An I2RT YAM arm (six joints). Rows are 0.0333 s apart.
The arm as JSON. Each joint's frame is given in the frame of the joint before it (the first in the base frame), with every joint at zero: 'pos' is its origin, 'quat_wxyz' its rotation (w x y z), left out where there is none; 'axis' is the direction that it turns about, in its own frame. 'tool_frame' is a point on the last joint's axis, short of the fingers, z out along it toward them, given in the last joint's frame.
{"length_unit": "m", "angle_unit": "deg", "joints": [
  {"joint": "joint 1", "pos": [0.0, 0.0, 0.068], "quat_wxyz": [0.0, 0.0, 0.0, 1.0], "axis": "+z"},
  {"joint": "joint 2", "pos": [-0.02, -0.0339, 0.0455], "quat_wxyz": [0.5, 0.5, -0.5, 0.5], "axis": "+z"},
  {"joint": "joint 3", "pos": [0.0, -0.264, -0.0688], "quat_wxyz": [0.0, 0.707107, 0.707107, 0.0], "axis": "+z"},
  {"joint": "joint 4", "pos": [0.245, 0.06, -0.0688], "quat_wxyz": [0.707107, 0.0, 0.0, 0.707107], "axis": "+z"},
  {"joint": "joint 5", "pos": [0.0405, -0.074, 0.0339], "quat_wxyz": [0.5, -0.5, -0.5, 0.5], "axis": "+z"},
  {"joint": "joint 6", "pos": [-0.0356, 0.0, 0.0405], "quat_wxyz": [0.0, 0.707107, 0.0, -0.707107], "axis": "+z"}
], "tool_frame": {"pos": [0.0, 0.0, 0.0], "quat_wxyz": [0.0, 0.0, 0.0, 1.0]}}
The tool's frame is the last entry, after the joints.
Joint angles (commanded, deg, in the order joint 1, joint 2, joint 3, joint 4, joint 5, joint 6), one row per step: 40.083 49.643 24.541 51.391 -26.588 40.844; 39.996 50.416 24.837 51.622 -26.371 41.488; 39.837 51.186 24.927 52.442 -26.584 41.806; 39.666 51.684 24.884 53.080 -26.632 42.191; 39.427 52.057 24.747 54.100 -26.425 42.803; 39.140 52.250 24.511 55.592 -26.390 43.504; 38.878 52.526 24.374 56.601 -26.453 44.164; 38.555 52.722 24.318 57.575 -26.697 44.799; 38.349 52.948 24.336 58.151 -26.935 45.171; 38.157 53.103 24.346 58.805 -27.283 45.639; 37.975 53.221 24.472 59.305 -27.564 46.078; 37.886 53.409 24.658 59.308 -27.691 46.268; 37.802 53.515 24.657 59.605 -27.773 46.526; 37.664 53.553 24.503 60.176 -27.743 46.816; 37.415 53.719 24.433 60.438 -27.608 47.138; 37.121 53.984 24.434 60.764 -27.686 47.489
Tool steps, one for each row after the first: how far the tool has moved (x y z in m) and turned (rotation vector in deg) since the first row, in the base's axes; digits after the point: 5 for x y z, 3 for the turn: 0.00225 0.00135 -0.00015 0.126 0.803 -0.028; 0.00405 0.00230 -0.00063 0.248 0.908 0.131; 0.00535 0.00266 -0.00137 0.421 1.150 0.156; 0.00635 0.00227 -0.00162 1.023 1.337 -0.018; 0.00656 0.00114 -0.00116 1.943 1.118 -0.036; 0.00718 0.00053 -0.00118 2.515 1.194 0.041; 0.00765 -0.00034 -0.00057 3.083 1.094 0.214; 0.00822 -0.00062 -0.00027 3.341 1.048 0.382; 0.00843 -0.00105 0.00031 3.669 0.941 0.705; 0.00869 -0.00144 0.00144 4.008 0.826 0.969; 0.00937 -0.00121 0.00193 4.018 0.948 1.071; 0.00960 -0.00134 0.00205 4.183 0.990 1.174; 0.00959 -0.00197 0.00194 4.518 0.937 1.146; 0.01049 -0.00245 0.00146 4.696 1.215 0.920; 0.01162 -0.00281 0.00114 4.817 1.428 0.846
